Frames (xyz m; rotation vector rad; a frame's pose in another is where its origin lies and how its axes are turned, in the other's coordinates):
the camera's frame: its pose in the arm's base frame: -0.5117 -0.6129 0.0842 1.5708 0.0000 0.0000
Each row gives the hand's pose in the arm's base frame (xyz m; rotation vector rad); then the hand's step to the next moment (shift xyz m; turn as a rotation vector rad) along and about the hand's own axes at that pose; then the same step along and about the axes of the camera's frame.
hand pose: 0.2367 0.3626 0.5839 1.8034 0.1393 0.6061
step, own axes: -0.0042 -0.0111 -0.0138 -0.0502 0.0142 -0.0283
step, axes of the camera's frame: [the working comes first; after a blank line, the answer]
step, axes of the arm's base frame: -0.0078 0.0138 -0.0089 -0.0593 0.0001 0.0021

-0.0078 -0.0089 -0.0138 -0.0593 0.0021 -0.0001
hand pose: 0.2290 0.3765 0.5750 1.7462 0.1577 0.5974
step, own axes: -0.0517 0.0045 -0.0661 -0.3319 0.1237 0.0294
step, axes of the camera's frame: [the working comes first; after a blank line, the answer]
step, axes of the arm's base frame: -0.0764 0.0350 -0.0020 -0.2965 -0.1957 0.0103

-0.0764 -0.0020 -0.0350 -0.2965 0.0103 0.1957
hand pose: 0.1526 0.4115 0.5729 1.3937 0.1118 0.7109
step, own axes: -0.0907 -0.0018 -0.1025 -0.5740 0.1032 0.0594
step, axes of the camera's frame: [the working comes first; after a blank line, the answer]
step, axes of the arm's base frame: -0.1194 0.0409 -0.0529 -0.4656 -0.3465 -0.0824

-0.1194 -0.0529 -0.0409 -0.4656 -0.0824 0.3465
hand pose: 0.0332 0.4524 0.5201 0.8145 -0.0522 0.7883
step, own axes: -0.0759 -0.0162 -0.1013 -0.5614 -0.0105 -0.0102
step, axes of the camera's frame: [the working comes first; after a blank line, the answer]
step, axes of the arm's base frame: -0.0691 0.0146 -0.1063 -0.3999 -0.3404 -0.1989

-0.0691 -0.1063 -0.0146 -0.3999 -0.1989 0.3404
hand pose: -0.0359 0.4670 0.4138 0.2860 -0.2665 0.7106
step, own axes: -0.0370 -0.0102 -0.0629 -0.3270 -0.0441 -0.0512
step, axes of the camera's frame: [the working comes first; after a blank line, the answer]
step, axes of the arm's base frame: -0.0111 -0.0078 -0.0724 -0.2010 -0.2101 -0.1642

-0.0111 -0.0724 0.0078 -0.2010 -0.1642 0.2101
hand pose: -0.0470 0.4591 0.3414 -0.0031 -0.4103 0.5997
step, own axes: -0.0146 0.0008 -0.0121 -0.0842 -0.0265 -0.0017
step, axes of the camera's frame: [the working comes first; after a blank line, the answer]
step, axes of the arm's base frame: -0.0068 -0.0060 -0.0167 -0.0478 -0.0680 -0.0299

-0.0068 -0.0167 0.0060 -0.0478 -0.0299 0.0680
